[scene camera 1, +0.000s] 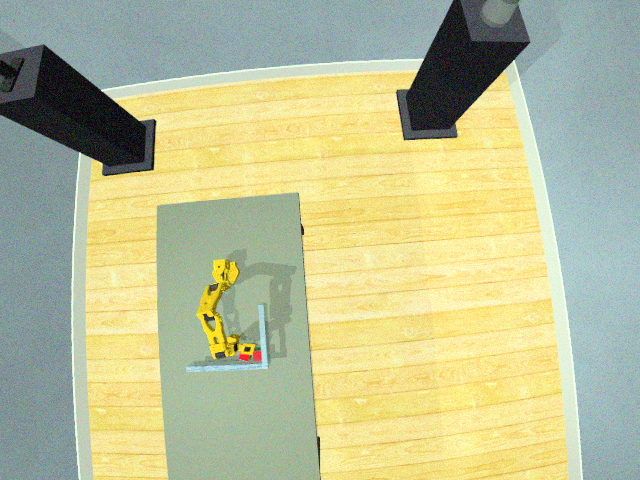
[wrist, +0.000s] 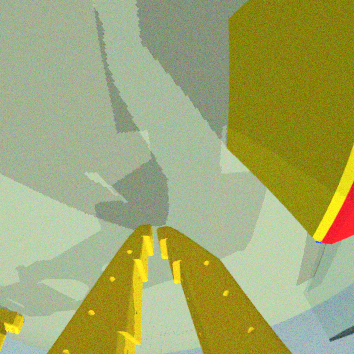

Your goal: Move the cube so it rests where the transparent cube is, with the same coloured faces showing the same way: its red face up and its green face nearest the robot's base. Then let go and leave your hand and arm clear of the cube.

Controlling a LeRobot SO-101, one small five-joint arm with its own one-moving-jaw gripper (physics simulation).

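Places are measured from the arm's base along level axes (x right, y ahead, z up), in metres.
Where they show: end effector, tool point: (scene camera 1: 239, 337) (wrist: 151, 235); arm's base, origin of the base link: (scene camera 1: 227, 277).
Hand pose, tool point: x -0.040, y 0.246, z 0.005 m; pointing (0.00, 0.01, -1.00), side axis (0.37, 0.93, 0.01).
Note:
Things, the pixels of their top centre, and the offset from my tool point. Level surfaces: height alone.
- solid cube, middle of its top: (scene camera 1: 244, 355) dy +0.062, dx -0.030, dz +0.035 m
- transparent cube, middle of its top: (scene camera 1: 257, 356) dy +0.067, dx -0.082, dz +0.035 m
- grey-green table, its level: dz -0.005 m
The solid cube (scene camera 1: 244, 357) shows a red face upward in the scene view, turned askew, with part of the hand drawn over its far edge. In the wrist view the cube (wrist: 290, 85) is large at the right, with a broad yellow face and a red sliver; it is cut off by the picture's edge. The transparent cube (scene camera 1: 257, 355) appears red from above, close beside it in the corner of the rails. My gripper (scene camera 1: 234, 343) (wrist: 155, 229) is shut and empty, its tips together, to the left of the solid cube. Whether the cubes touch is too small to tell.
Two pale blue rails, one along the right (scene camera 1: 262, 333) and one along the near side (scene camera 1: 222, 368), meet at a corner beside the cubes. The arm stands on the grey-green table (scene camera 1: 206, 232). Two black pillars (scene camera 1: 87, 108) (scene camera 1: 444, 72) stand on the wooden floor beyond.

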